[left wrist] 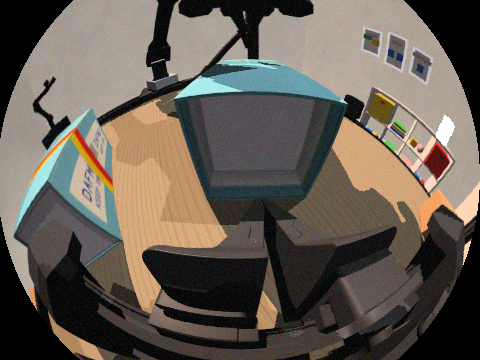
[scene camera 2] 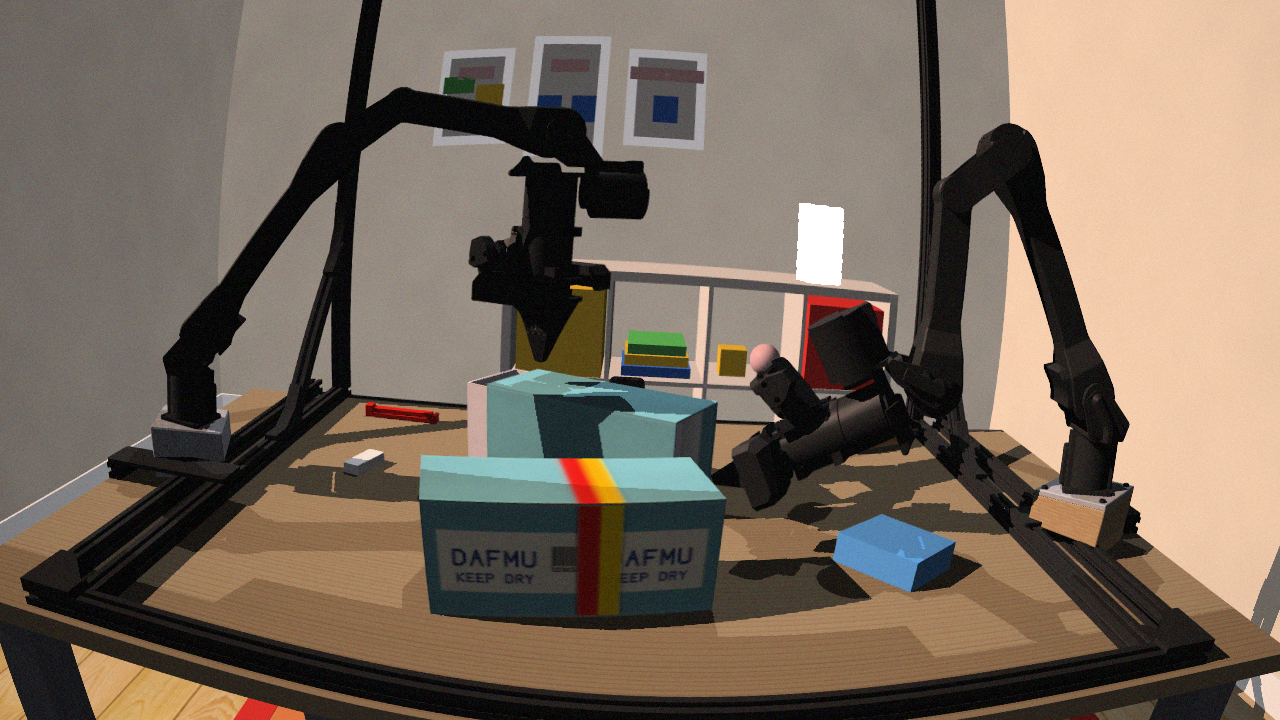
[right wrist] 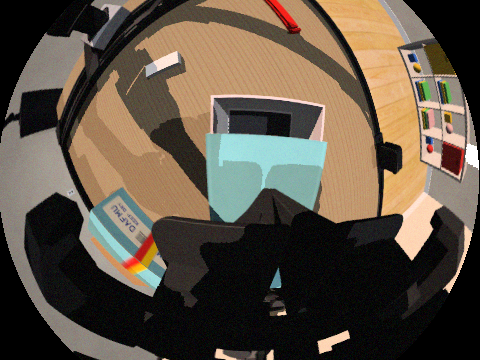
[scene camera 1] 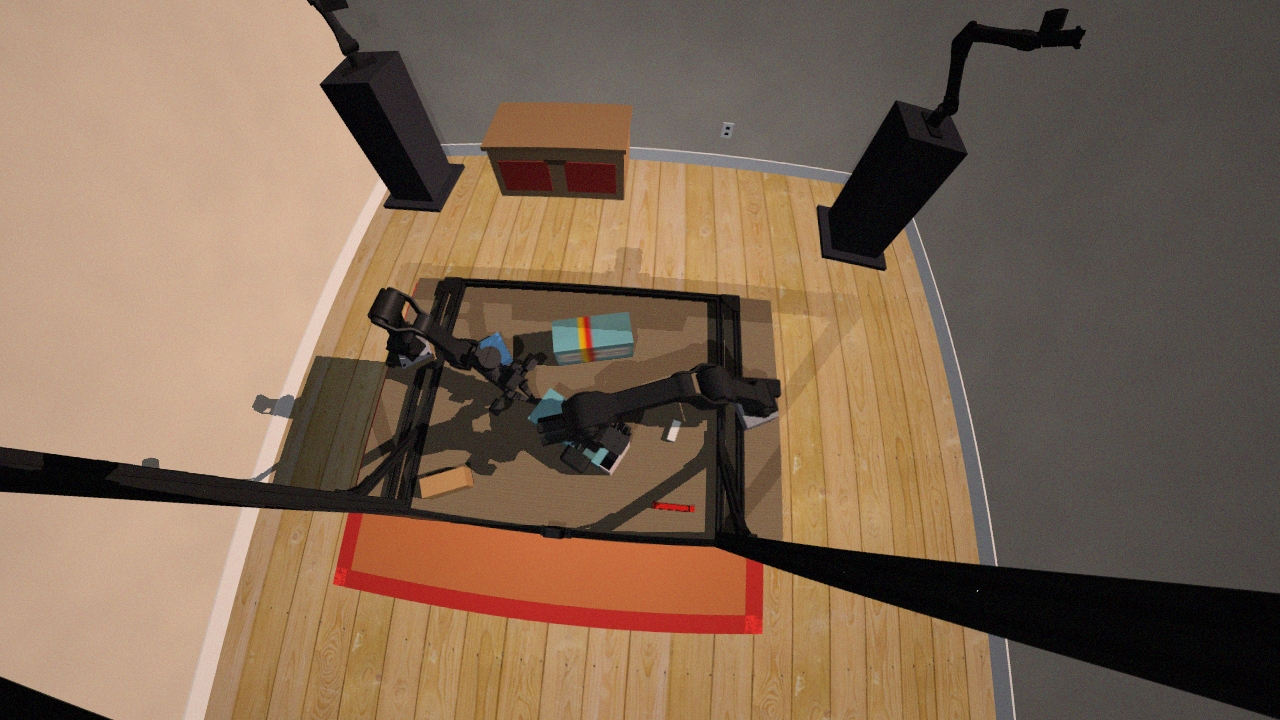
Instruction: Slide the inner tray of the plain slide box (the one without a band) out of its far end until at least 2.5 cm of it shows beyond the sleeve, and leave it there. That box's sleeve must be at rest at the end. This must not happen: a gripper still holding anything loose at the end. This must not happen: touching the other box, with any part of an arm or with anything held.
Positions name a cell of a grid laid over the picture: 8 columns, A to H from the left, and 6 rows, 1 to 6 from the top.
Scene:
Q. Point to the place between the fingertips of my right gripper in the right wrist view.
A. E4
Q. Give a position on a grey tray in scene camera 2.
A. At C4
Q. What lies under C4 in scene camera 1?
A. A tan block.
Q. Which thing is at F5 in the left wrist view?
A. My left gripper.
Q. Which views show my right gripper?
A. The left wrist view, scene camera 2, the right wrist view and scene camera 1: all of them.

